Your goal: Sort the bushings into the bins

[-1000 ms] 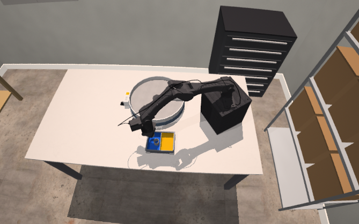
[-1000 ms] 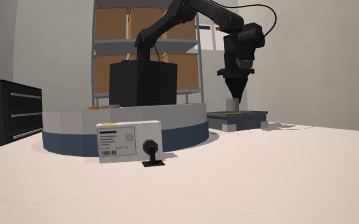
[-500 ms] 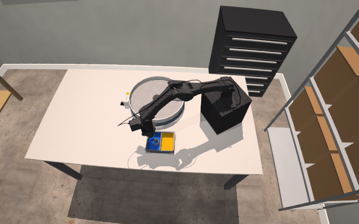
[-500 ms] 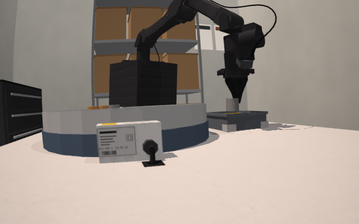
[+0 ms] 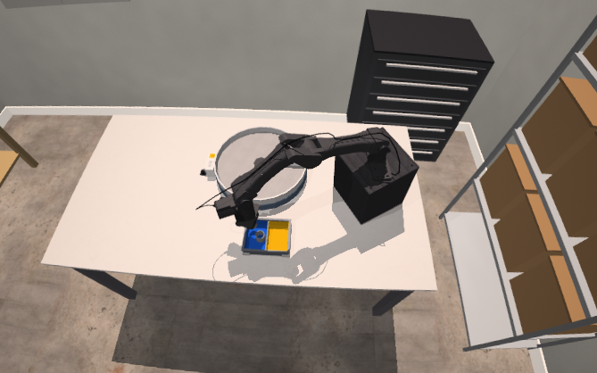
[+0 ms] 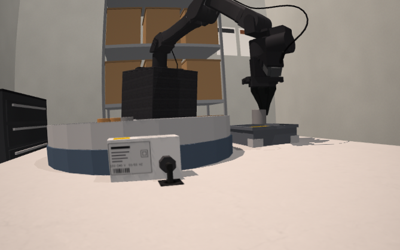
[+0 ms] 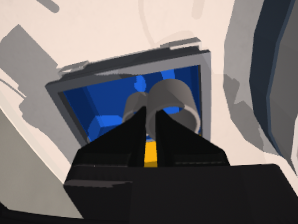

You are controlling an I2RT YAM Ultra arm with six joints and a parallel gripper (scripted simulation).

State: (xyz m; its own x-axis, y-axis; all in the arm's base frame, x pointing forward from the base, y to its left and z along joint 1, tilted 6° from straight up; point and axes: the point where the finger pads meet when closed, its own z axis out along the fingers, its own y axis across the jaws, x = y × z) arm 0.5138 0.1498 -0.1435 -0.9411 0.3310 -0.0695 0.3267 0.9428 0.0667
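Right now the blue bin is 20 mm behind my hand, 20 mm to the left of it and 70 mm below it. The rest, counted from my hand: yellow bin: 100 mm behind, 30 mm to the left, 70 mm below; round grey turntable: 50 mm behind, 330 mm to the right, 30 mm below.
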